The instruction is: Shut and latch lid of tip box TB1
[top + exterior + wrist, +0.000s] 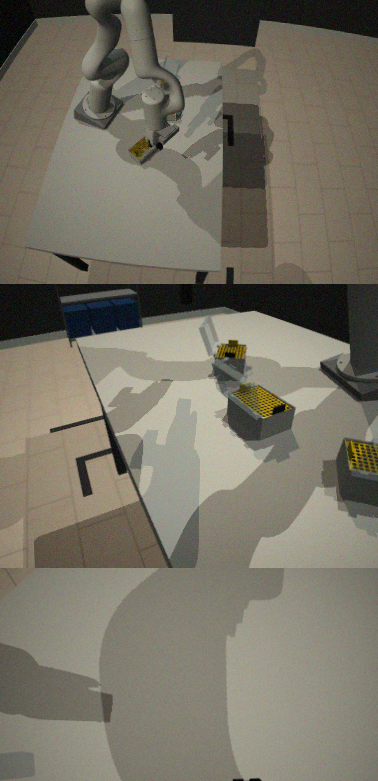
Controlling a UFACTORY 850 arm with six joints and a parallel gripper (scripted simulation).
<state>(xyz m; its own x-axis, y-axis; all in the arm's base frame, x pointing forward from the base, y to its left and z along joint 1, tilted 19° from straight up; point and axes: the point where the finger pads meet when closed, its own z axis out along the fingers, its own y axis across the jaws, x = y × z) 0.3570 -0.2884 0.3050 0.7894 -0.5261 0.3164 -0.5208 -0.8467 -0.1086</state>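
Right now the clear lid is 6 cm behind my hand, 4 cm to the left of it and 11 cm below it. The rest, counted from my hand: tip box (10 cm behind, 7 cm to the left, 14 cm below); label (15 cm behind, 56 cm to the left, 20 cm below); rack (11 cm behind, 7 cm to the left, 15 cm below).
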